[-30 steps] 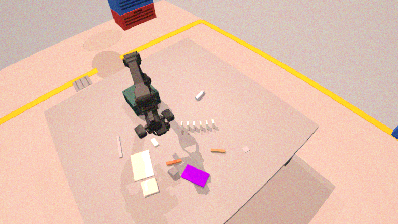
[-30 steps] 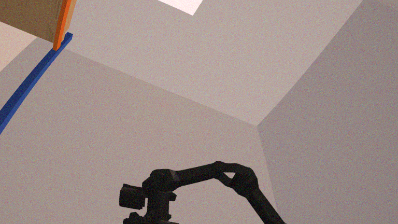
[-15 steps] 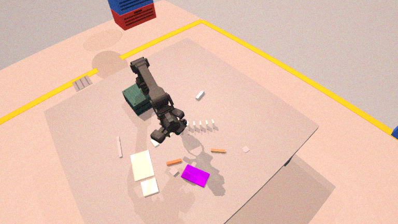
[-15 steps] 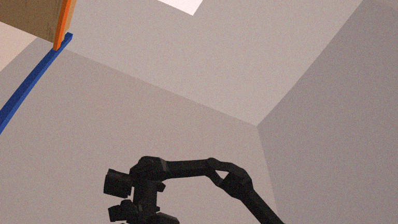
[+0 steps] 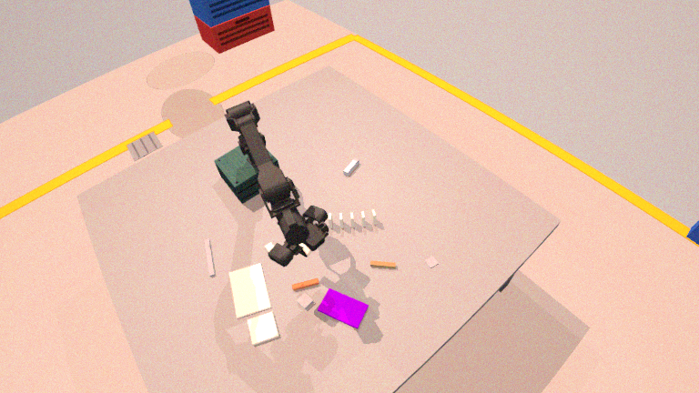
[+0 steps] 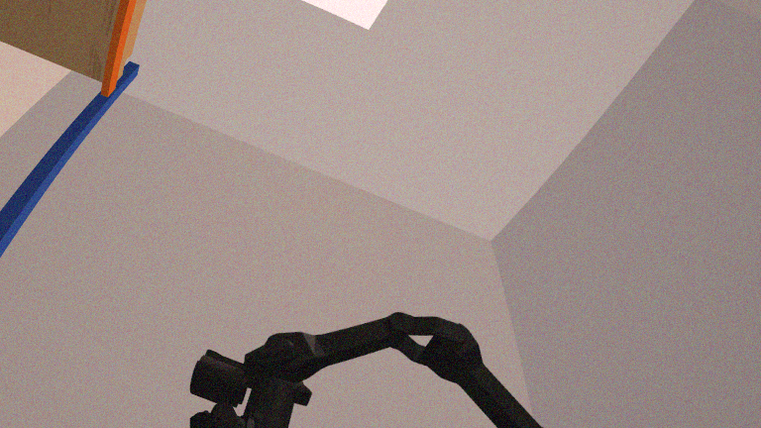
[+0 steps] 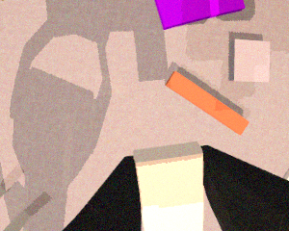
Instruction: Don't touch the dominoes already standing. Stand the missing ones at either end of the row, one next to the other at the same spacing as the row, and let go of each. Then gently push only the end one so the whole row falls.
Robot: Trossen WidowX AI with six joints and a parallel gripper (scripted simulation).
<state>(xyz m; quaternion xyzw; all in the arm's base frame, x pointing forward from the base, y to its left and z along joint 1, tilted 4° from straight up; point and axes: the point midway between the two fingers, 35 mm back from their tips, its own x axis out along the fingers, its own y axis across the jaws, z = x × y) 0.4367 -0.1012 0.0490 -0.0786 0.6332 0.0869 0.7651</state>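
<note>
The magenta card lies 15 cm ahead of my gripper tip, 1 cm to the right of it and 11 cm below it. The rest, counted from my gripper tip: thin pale bar 27 cm behind, 22 cm to the right, 12 cm below.
</note>
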